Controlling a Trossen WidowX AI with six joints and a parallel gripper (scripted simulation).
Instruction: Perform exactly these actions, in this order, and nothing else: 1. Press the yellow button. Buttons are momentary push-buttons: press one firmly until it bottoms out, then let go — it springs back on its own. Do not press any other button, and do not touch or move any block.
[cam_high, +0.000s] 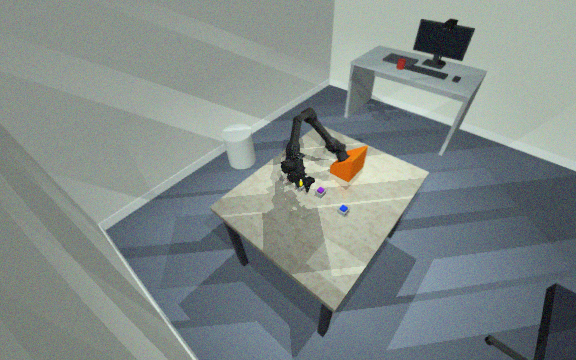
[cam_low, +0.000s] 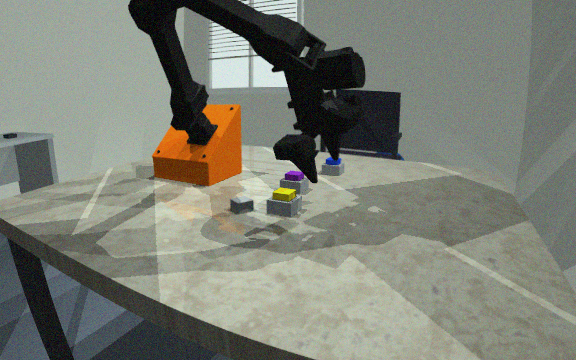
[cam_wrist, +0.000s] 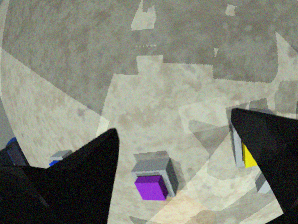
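Now: the yellow button 5 cm behind my gripper tip, 7 cm to the right of it and 4 cm below it. Also, from my gripper tip: small grey block (13 cm behind, 9 cm to the right, 6 cm below); purple button (9 cm behind, 6 cm to the left, 4 cm below); blue button (7 cm behind, 24 cm to the left, 3 cm below).
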